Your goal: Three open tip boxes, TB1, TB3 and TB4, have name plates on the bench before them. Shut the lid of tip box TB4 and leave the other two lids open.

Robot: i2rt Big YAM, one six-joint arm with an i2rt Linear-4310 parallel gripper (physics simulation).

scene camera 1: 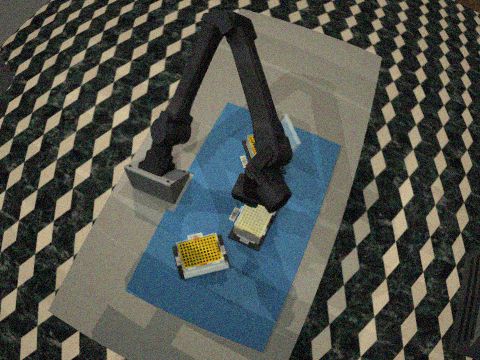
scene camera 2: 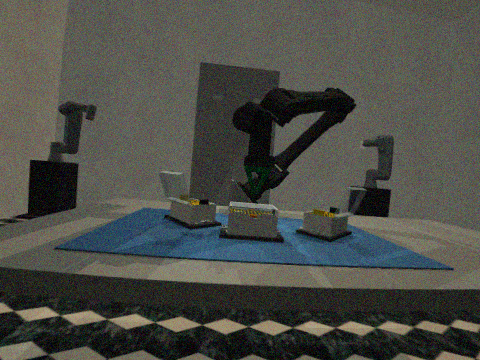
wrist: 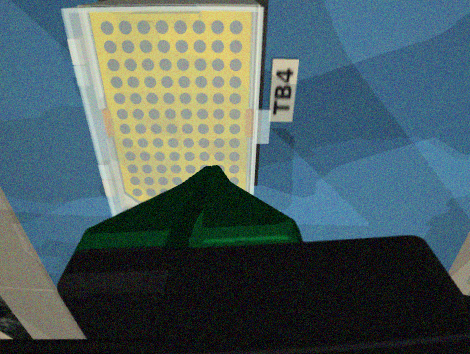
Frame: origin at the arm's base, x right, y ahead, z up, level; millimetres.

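Seen in the pictures: gripper, fingertip midpoint: [scene camera 1: 251, 205] [scene camera 2: 255, 194] [wrist: 213, 178]; arm's base at its link origin: [scene camera 1: 156, 168] [scene camera 2: 246, 195].
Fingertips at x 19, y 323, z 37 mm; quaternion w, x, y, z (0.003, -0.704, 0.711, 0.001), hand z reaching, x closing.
Offsets run from my fingertips to a thing's middle. "pt": to the spot under its first point. Level surfaces: height alone.
Tip box TB4 @(dx +7, dy +9, dz -67 mm) [scene camera 1: 243, 239] [scene camera 2: 252, 226] stands mid-mat, its name plate @(pt dx +4, dy -46, dz -103 mm) [scene camera 1: 234, 214] [wrist: 285, 90] beside it. Its clear lid @(pt dx +29, dy +24, dz -28 mm) [scene camera 1: 254, 220] [scene camera 2: 252, 205] [wrist: 180, 90] lies flat over the yellow rack. My gripper [scene camera 2: 254, 199] [wrist: 213, 178] is shut and empty, its green tips close above one end of the lid; whether they touch it I cannot tell. In scene camera 1 the arm hides the tips. A second box @(dx +163, dy -94, dz -72 mm) [scene camera 1: 201, 252] [scene camera 2: 192, 214] has its lid @(pt dx +223, dy -23, dz +7 mm) [scene camera 2: 173, 184] upright. A third box @(dx -219, dy -43, dz -72 mm) [scene camera 1: 251, 145] [scene camera 2: 325, 225], partly behind the arm in scene camera 1, has its lid @(dx -268, dy +18, dz -1 mm) [scene camera 1: 291, 132] [scene camera 2: 356, 200] tilted open.
The boxes stand on a blue mat @(dz -105 mm) [scene camera 1: 165, 270] [scene camera 2: 125, 245] on a stone-coloured bench @(dz -108 mm) [scene camera 1: 100, 260]. Name plates @(dx +141, dy -112, dz -48 mm) [scene camera 1: 195, 236] @(pt dx -186, dy -86, dz -103 mm) [scene camera 1: 244, 161] by the other two boxes are unreadable. The arm's base [scene camera 1: 157, 184] stands at the bench's left side. The forearm passes over the third box.
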